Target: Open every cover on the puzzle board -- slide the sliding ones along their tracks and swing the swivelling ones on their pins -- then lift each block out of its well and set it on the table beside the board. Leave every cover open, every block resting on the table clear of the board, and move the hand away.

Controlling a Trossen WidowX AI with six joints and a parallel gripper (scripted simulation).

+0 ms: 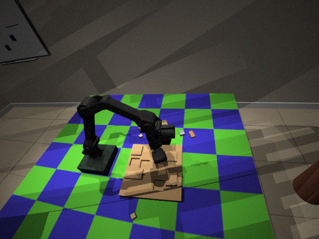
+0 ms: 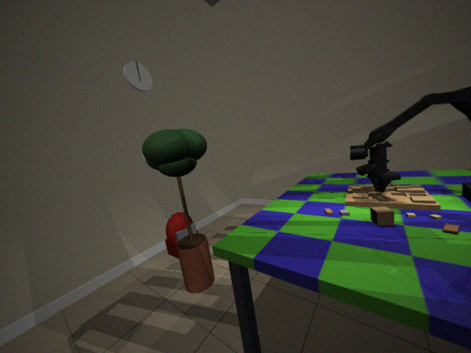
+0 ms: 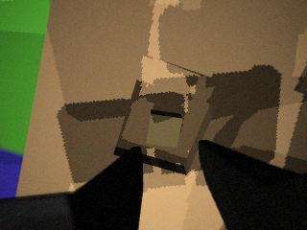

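Right now my gripper tip is 30 mm past the tan puzzle board, 50 mm to the left of it and 30 mm above it. From my gripper tip the other things lie so: brown cube 20 mm ahead, 230 mm to the left, 20 mm below; then orange block 200 mm ahead, 160 mm to the left, 40 mm below.
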